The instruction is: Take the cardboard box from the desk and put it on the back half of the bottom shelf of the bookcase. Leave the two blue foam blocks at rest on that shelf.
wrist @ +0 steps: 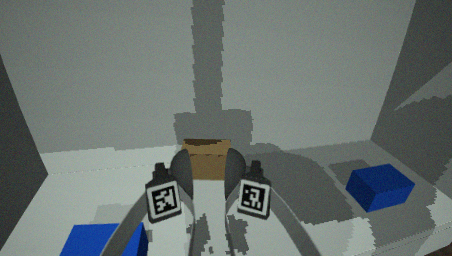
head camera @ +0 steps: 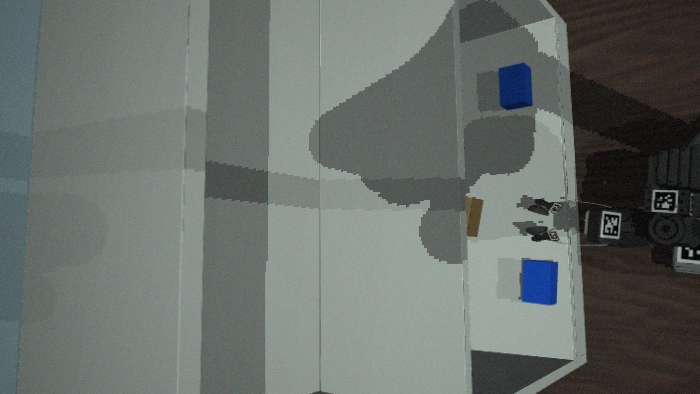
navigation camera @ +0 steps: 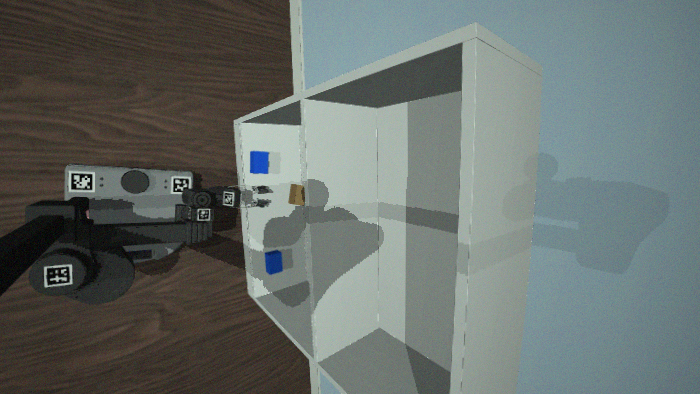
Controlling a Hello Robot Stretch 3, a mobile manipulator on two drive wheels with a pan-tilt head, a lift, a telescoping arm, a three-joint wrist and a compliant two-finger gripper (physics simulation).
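Places are measured from the robot's base along level axes (x ahead, y left, z up), in metres.
Pixels of known places: gripper, fingertip midpoint: (head camera: 529, 219) (navigation camera: 267, 196); robot's base, link origin: (navigation camera: 135, 180).
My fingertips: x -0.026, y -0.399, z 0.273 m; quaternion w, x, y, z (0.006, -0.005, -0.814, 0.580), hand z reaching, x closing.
Observation:
Ahead of a thing's pixels: the offset from my fingertips to its top centre. Level surfaces: height alone.
The small brown cardboard box @[dz -0.113, dx -0.002, dy -0.204 m] (head camera: 473, 217) (navigation camera: 296, 195) (wrist: 207, 162) stands at the back of the bottom shelf @[dz -0.173 m] (head camera: 520, 327) (wrist: 125, 175); in the head view a board edge partly hides it. My gripper (head camera: 535, 219) (navigation camera: 262, 196) (wrist: 208, 166) is inside the bottom compartment, in front of the box. Its fingers are apart with nothing between them, and a gap shows between fingertips and box. One blue block @[dz -0.128, dx -0.308, dy -0.108 m] (head camera: 515, 86) (navigation camera: 274, 262) (wrist: 380, 187) lies to the right in the wrist view. The other blue block @[dz -0.128, dx +0.129, dy -0.019 m] (head camera: 540, 282) (navigation camera: 259, 162) (wrist: 85, 242) lies to the left, partly behind a finger strip.
The white bookcase (head camera: 579, 300) (navigation camera: 505, 150) has side walls to both sides of the compartment and a shelf board above its back part. My arm reaches in over the front edge from the dark wood floor @[dz -0.273 m] (head camera: 635, 340) (navigation camera: 150, 60). The desk does not show.

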